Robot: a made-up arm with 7 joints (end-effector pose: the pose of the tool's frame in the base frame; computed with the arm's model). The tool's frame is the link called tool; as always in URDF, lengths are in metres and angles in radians. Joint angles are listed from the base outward.
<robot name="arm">
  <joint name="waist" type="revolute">
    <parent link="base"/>
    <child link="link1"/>
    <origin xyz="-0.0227 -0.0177 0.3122"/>
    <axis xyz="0 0 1"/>
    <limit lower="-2.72" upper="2.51" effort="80" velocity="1.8"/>
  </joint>
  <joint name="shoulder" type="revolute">
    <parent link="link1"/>
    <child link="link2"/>
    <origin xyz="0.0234 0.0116 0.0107"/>
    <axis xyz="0 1 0"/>
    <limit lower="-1.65" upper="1.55" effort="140" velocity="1"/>
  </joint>
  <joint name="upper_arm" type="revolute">
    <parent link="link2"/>
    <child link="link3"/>
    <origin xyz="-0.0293 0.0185 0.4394"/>
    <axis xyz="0 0 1"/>
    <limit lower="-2.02" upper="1.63" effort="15" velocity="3.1"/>
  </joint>
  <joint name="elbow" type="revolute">
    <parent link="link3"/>
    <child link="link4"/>
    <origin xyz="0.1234 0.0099 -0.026"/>
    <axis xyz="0 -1 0"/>
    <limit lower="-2.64" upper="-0.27" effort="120" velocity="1.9"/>
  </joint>
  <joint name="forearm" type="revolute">
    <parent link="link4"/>
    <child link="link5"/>
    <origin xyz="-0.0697 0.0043 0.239"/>
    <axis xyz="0 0 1"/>
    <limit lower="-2.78" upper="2.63" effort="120" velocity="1.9"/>
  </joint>
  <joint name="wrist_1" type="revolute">
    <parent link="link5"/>
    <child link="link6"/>
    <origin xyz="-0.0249 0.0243 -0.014"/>
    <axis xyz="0 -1 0"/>
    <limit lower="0.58" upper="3.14" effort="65" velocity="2.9"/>
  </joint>
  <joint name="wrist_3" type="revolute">
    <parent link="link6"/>
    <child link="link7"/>
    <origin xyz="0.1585 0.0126 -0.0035"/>
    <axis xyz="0 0 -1"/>
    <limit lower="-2.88" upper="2.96" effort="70" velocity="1.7"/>
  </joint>
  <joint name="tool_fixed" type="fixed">
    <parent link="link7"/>
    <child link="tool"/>
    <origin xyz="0.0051 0.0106 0.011" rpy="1.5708 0 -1.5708"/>
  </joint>
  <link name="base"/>
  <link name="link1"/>
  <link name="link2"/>
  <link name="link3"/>
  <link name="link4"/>
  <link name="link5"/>
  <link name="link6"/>
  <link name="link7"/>
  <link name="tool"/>
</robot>
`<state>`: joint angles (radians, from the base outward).
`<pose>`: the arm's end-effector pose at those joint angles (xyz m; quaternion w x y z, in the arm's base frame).
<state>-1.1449 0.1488 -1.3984 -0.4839 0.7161 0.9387 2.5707</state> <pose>-0.1218 -0.3063 1.0500 0.8553 0.5109 0.0661 0.0560</pose>
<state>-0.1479 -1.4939 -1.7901 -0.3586 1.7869 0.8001 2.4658</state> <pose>-0.7819 -0.0316 0.4095 0.6533 -0.4637 -0.0968 0.5906</pose>
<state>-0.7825 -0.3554 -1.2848 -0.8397 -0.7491 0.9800 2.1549</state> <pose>-0.3653 -0.1665 0.9702 0.6830 0.7179 0.0904 -0.0994</pose>
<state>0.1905 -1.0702 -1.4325 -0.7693 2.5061 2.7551 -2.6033</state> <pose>-0.4780 -0.4398 0.5226 0.4314 0.0832 0.7524 -0.4907</pose>
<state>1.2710 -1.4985 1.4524 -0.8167 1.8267 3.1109 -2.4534</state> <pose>-0.4354 -0.4871 0.5261 0.7733 -0.2731 -0.3496 -0.4530</pose>
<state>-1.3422 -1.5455 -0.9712 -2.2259 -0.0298 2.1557 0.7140</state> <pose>-0.4566 0.2041 0.6493 0.7300 -0.0597 0.6685 0.1289</pose>
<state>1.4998 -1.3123 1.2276 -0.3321 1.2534 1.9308 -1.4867</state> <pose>-0.1924 -0.7422 0.5831 0.6354 0.0213 -0.5266 -0.5644</pose>
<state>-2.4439 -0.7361 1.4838 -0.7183 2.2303 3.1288 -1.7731</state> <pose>0.3608 -0.0712 0.8435 0.0130 0.4993 -0.7725 0.3922</pose>
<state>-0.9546 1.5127 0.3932 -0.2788 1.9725 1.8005 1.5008</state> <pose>0.4879 -0.6816 0.2261 0.5166 -0.0576 -0.3803 0.7650</pose>
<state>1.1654 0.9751 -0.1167 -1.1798 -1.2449 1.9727 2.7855</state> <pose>0.1994 0.7269 0.3296 0.1737 -0.4930 0.7767 0.3515</pose>
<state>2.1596 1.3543 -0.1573 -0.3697 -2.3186 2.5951 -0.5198</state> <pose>-0.4994 0.5480 0.1859 0.1055 -0.0974 0.1307 -0.9810</pose>
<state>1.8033 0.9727 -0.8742 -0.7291 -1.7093 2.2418 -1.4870</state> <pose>-0.0501 0.7369 0.4623 0.5231 -0.3434 -0.1689 0.7615</pose>
